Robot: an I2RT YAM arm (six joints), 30 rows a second.
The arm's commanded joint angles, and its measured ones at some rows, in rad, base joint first. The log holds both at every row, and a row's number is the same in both.
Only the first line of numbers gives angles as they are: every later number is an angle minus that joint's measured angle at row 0.
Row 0, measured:
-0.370 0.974 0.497 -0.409 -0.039 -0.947
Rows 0 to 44, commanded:
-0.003 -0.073 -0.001 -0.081 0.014 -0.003
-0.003 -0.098 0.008 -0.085 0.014 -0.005
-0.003 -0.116 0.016 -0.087 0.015 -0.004
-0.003 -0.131 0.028 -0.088 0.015 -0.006
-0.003 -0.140 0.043 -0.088 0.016 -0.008
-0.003 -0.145 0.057 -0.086 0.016 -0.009
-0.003 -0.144 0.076 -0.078 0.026 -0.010
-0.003 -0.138 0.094 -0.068 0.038 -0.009
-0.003 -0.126 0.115 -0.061 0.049 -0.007
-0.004 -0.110 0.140 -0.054 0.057 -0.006
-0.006 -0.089 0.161 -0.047 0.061 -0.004
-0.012 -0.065 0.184 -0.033 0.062 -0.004
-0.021 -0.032 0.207 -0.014 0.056 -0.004
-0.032 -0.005 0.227 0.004 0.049 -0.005
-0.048 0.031 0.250 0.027 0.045 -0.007
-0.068 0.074 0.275 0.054 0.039 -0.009
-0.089 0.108 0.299 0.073 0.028 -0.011
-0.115 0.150 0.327 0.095 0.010 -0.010
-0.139 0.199 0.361 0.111 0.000 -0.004
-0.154 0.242 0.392 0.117 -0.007 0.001
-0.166 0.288 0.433 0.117 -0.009 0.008
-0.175 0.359 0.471 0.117 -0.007 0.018
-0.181 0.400 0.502 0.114 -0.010 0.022
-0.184 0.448 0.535 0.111 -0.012 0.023
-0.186 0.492 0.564 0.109 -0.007 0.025
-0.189 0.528 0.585 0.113 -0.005 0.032
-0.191 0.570 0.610 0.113 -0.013 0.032
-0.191 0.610 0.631 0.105 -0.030 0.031
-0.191 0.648 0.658 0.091 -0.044 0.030
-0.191 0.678 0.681 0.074 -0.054 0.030
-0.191 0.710 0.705 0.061 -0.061 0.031
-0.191 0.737 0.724 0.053 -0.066 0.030
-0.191 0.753 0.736 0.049 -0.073 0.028
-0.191 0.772 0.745 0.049 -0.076 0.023
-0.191 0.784 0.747 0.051 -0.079 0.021
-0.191 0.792 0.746 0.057 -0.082 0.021
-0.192 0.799 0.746 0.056 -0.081 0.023
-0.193 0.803 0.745 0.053 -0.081 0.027
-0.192 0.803 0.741 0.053 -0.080 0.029
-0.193 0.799 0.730 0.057 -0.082 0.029
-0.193 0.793 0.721 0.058 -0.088 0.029
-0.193 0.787 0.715 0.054 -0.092 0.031
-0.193 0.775 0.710 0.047 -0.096 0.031
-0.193 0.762 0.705 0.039 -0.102 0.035
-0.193 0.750 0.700 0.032 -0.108 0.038
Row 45, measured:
-0.191 0.793 0.717 0.075 -0.079 0.026
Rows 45 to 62, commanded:
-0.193 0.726 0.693 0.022 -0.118 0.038
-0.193 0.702 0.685 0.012 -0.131 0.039
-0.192 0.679 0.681 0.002 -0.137 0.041
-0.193 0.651 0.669 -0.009 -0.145 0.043
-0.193 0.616 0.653 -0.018 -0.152 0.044
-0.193 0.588 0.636 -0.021 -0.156 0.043
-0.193 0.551 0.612 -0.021 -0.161 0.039
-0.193 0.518 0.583 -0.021 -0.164 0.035
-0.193 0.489 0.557 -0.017 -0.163 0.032
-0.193 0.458 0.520 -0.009 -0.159 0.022
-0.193 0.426 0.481 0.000 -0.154 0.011
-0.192 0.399 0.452 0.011 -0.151 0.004
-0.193 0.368 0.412 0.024 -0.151 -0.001
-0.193 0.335 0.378 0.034 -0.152 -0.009
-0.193 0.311 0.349 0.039 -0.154 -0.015
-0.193 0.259 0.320 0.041 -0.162 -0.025
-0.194 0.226 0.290 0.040 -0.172 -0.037
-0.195 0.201 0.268 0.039 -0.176 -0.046
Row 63, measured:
-0.192 0.268 0.319 0.036 -0.150 -0.013
